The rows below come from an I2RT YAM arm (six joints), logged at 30 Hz.
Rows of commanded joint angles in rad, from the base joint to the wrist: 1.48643 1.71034 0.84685 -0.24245 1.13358 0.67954; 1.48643 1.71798 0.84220 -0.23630 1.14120 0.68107; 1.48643 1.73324 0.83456 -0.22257 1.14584 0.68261; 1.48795 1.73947 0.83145 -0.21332 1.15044 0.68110; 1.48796 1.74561 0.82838 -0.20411 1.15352 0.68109; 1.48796 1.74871 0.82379 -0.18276 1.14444 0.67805; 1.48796 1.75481 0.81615 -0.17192 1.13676 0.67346; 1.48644 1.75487 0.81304 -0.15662 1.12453 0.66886; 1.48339 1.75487 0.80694 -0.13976 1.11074 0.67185; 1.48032 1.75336 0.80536 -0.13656 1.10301 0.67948; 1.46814 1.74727 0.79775 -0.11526 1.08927 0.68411; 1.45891 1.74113 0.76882 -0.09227 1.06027 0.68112; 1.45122 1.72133 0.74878 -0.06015 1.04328 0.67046
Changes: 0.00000 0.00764 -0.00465 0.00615 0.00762 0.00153; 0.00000 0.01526 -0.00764 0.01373 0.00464 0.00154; 0.00152 0.00623 -0.00311 0.00925 0.00460 -0.00151; 0.00001 0.00614 -0.00307 0.00921 0.00308 -0.00001; 0.00000 0.00310 -0.00459 0.02135 -0.00908 -0.00304; 0.00000 0.00610 -0.00764 0.01084 -0.00768 -0.00459; -0.00152 0.00006 -0.00311 0.01530 -0.01223 -0.00460; -0.00305 0.00000 -0.00610 0.01686 -0.01379 0.00299; -0.00307 -0.00151 -0.00158 0.00320 -0.00773 0.00763; -0.01218 -0.00609 -0.00761 0.02130 -0.01374 0.00463; -0.00923 -0.00614 -0.02893 0.02299 -0.02900 -0.00299; -0.00769 -0.01980 -0.02004 0.03212 -0.01699 -0.01066
